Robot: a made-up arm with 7 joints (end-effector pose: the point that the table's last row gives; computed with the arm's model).
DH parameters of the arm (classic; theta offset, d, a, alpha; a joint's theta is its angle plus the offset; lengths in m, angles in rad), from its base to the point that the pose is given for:
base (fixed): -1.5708 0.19 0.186 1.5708
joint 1: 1.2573 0 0.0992 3.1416
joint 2: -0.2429 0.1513 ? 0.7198
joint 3: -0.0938 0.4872 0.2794 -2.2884
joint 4: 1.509 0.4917 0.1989 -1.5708
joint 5: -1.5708 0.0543 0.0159 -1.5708
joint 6: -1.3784 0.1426 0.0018 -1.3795
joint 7: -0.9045 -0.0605 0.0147 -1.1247
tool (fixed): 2.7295 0.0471 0 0
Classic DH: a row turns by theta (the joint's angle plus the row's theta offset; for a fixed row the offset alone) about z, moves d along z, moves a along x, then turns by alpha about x.
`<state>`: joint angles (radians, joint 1 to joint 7).
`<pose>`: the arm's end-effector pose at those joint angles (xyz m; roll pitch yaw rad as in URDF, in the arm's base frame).
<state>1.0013 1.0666 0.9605 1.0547 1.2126 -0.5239 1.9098</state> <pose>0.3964 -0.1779 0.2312 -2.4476 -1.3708 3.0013</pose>
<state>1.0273 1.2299 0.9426 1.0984 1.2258 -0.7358 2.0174</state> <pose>0.3923 -0.1676 0.2225 -2.8126 -1.2377 3.1232</pose>
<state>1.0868 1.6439 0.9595 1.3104 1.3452 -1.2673 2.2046</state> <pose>0.4065 -0.0972 0.1893 2.5613 -1.0386 -3.0745</pose>
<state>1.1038 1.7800 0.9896 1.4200 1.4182 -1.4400 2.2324</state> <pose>0.4242 -0.0591 0.1848 2.2253 -1.0249 -3.0653</pose>
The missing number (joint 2, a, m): 0.0943
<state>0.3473 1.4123 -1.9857 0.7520 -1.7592 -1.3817 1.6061</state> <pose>-0.0423 -0.3790 0.6567 0.8653 -0.4719 2.5374</pose>
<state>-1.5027 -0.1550 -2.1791 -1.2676 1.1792 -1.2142 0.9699</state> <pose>-0.0802 -0.1729 0.6579 -2.6948 -1.0646 3.0980</pose>
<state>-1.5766 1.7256 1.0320 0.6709 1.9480 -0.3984 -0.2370</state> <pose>0.4737 -0.2262 0.2057 -0.7389 -0.5571 2.0907</pose>
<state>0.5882 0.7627 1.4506 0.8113 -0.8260 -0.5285 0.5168</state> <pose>0.2182 -0.1764 0.0743 -1.9141 -0.5391 -0.8905</pose>
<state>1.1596 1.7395 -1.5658 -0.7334 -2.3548 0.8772 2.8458</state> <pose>-0.1029 -0.1754 0.7557 0.5643 0.0709 -1.4516</pose>
